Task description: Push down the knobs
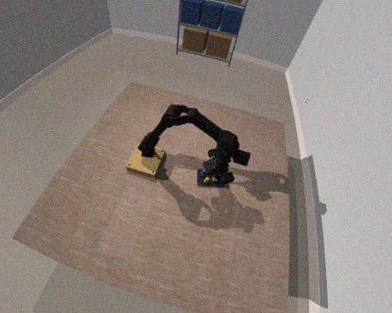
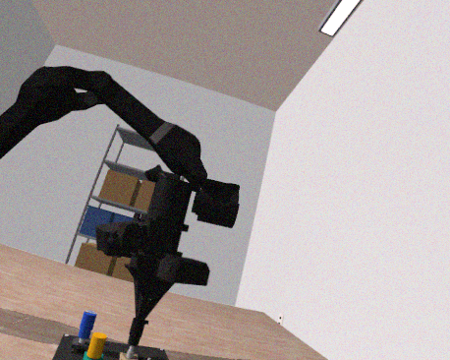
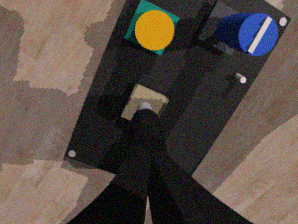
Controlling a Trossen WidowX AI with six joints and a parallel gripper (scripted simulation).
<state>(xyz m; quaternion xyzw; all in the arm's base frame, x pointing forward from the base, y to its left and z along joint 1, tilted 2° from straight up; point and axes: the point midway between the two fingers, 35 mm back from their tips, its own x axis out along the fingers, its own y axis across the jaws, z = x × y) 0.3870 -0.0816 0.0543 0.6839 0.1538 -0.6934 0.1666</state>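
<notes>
Now: gripper tip 2 cm above the black knob. Round my gripper tip: blue knob 7 cm behind, 1 cm to the left, 2 cm below.
</notes>
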